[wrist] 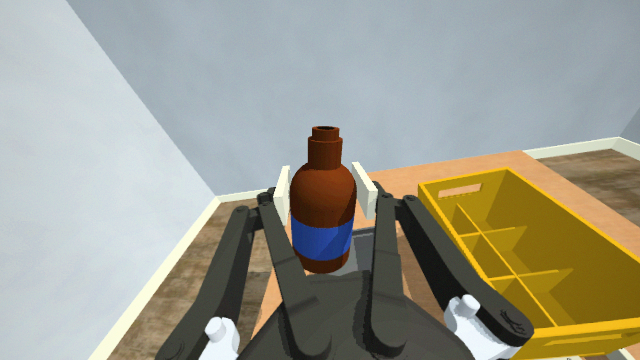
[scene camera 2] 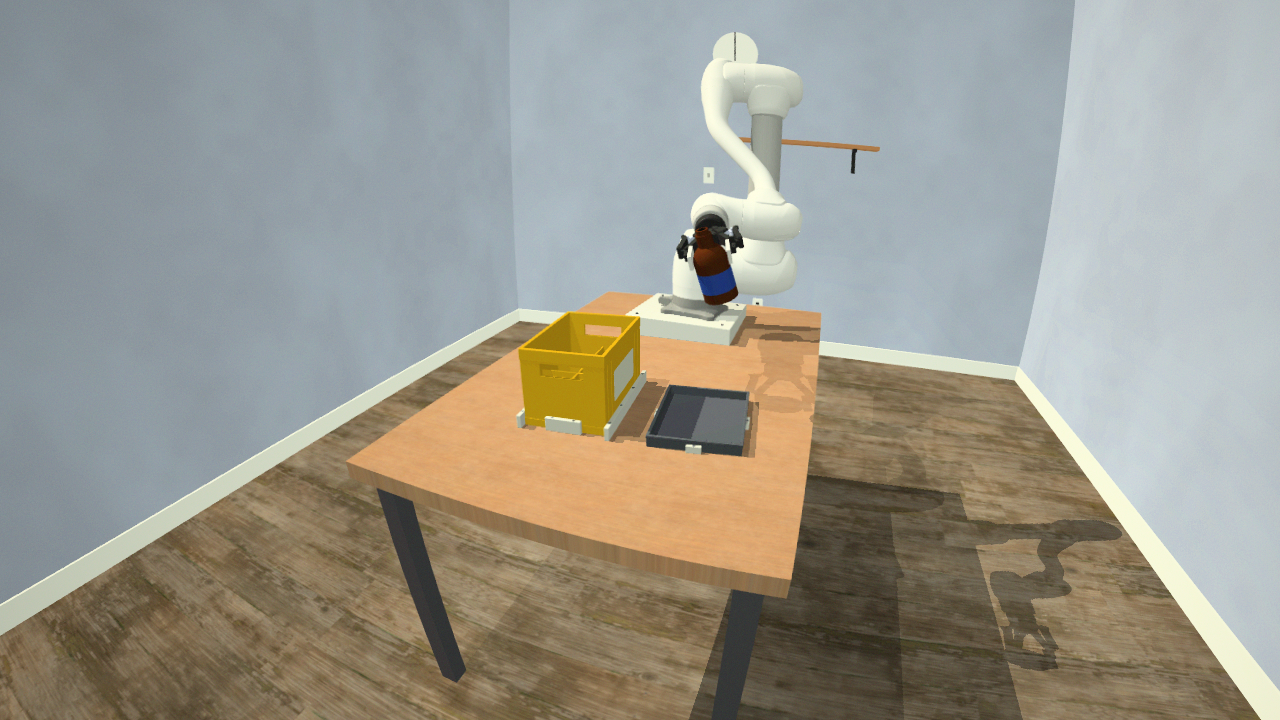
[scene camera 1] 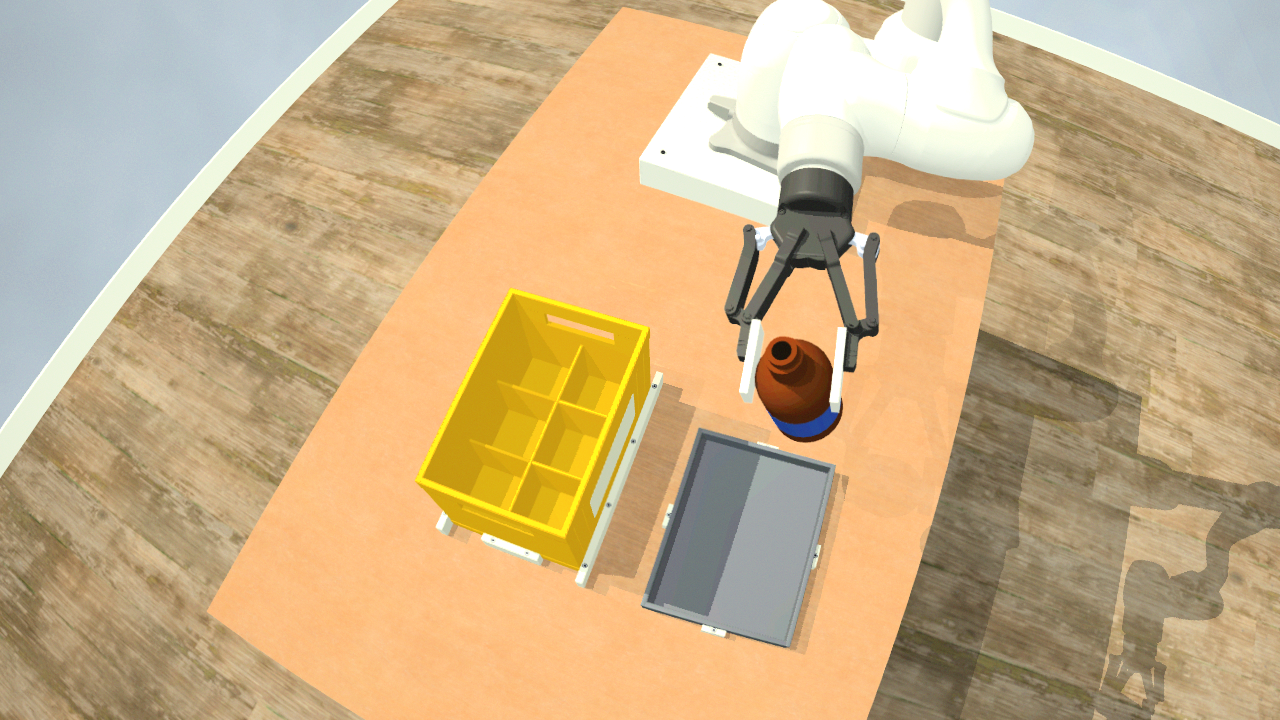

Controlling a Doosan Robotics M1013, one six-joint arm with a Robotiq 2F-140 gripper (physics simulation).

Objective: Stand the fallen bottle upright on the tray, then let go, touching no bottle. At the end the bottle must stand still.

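Frame: origin at the arm's base, x back, y up, z left, level; millimetres.
Where they show: gripper, fingertip midpoint: [wrist: 321, 175] [scene camera 2: 709, 260] [scene camera 1: 789, 402]; arm's base, link origin: [scene camera 2: 695, 310] [scene camera 1: 776, 138].
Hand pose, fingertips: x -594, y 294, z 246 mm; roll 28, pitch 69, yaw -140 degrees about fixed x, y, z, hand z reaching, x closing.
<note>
Things, the pixels of their top centre, and the offset from my fingertips. Level surfaces: height alone.
- brown bottle with a blue label, top centre: [scene camera 1: 810, 340] [wrist: 301, 135] [scene camera 2: 712, 227] dx +28, dy +65, dz -5 mm
- yellow crate, top centre: [scene camera 1: 533, 402] [scene camera 2: 583, 331] [wrist: 513, 224] dx -60, dy -170, dz -265 mm
- table, surface height: dy -345 mm
The brown bottle with a blue label [scene camera 1: 805, 416] [scene camera 2: 716, 283] [wrist: 322, 240] is in the air, neck upward. In the scene camera 2 view it leans, its neck to the upper left and its base to the lower right. My gripper [scene camera 1: 794, 364] [scene camera 2: 709, 249] [wrist: 321, 175] is shut on the bottle, with the white finger pads on either side of its upper body. The grey tray [scene camera 1: 769, 537] [scene camera 2: 716, 420] [wrist: 364, 250] lies flat on the table. The bottle is high above the table, behind the tray toward the robot base. In the wrist view the bottle and gripper hide much of the tray.
The yellow crate [scene camera 1: 615, 429] [scene camera 2: 565, 394] [wrist: 575, 331] with dividers stands left of the tray in the scene views, its walls higher than the tray's rim. White strips lie along the crate's foot. The robot's white base plate [scene camera 1: 707, 192] [scene camera 2: 684, 328] is at the back of the table [scene camera 1: 358, 537] [scene camera 2: 501, 474].
</note>
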